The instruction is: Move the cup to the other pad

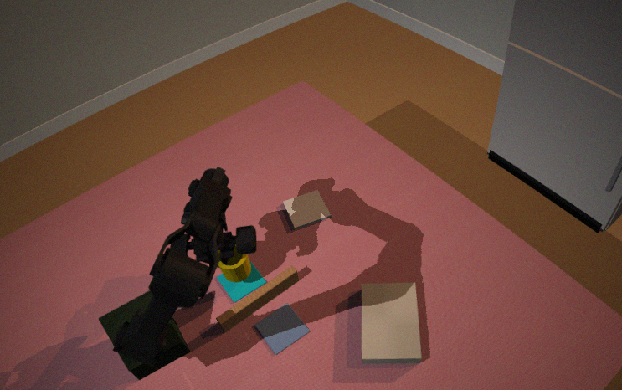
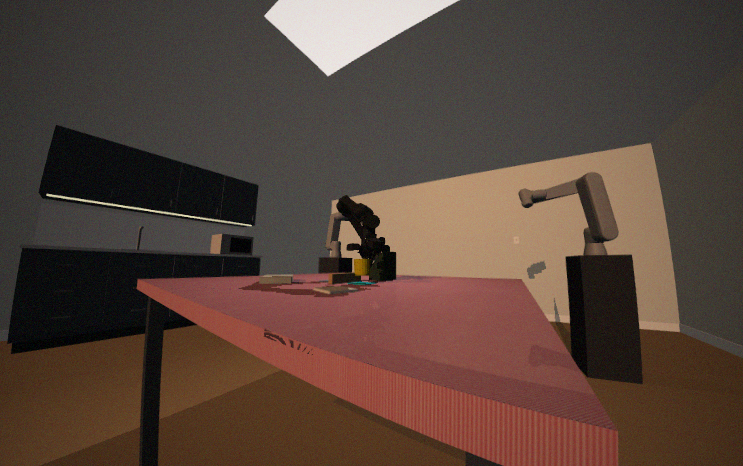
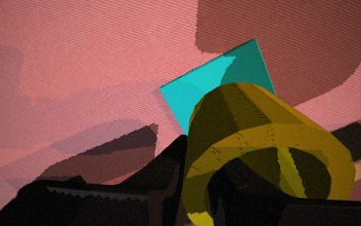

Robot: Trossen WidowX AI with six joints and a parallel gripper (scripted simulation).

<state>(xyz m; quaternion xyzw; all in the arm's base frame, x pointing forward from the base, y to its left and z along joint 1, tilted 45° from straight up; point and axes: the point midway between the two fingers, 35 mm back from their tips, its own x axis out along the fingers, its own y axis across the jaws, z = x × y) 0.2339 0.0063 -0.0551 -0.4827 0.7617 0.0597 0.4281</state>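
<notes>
Right now my gripper tip is 100 mm to the left of the wooden bar, 60 mm above it and 20 mm short of it. From my gripper tip the other things lie so: grey-blue pad: 190 mm to the right, 70 mm below, 10 mm ahead; green marble: 40 mm to the right, 20 mm below, 20 mm ahead; yellow cup: 20 mm to the right, 20 mm ahead.
</notes>
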